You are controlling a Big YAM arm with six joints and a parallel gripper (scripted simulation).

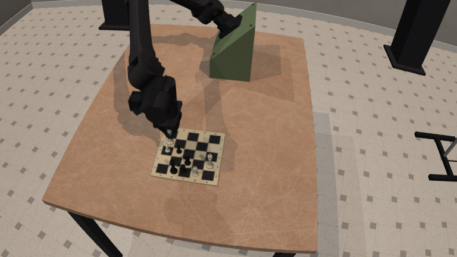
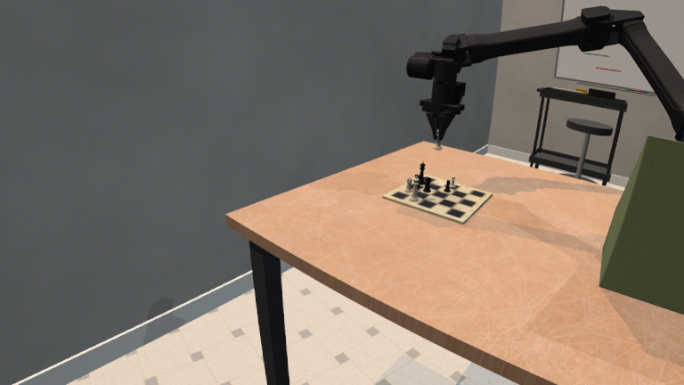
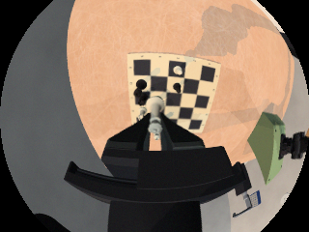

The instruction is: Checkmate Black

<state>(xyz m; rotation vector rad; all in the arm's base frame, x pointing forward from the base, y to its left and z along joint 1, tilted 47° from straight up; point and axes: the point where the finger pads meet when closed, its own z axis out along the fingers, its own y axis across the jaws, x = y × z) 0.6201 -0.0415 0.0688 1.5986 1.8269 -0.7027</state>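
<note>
Right now my hand is 11 cm above the black piece, 4 cm short of it and 1 cm to the right of it. The rest, counted from my hand: tall white piece 12 cm to the left, 11 cm below, 1 cm behind; then white pawn 12 cm below, 4 cm to the right, 4 cm behind; then chessboard 14 cm below, 4 cm to the left, 4 cm behind.
</note>
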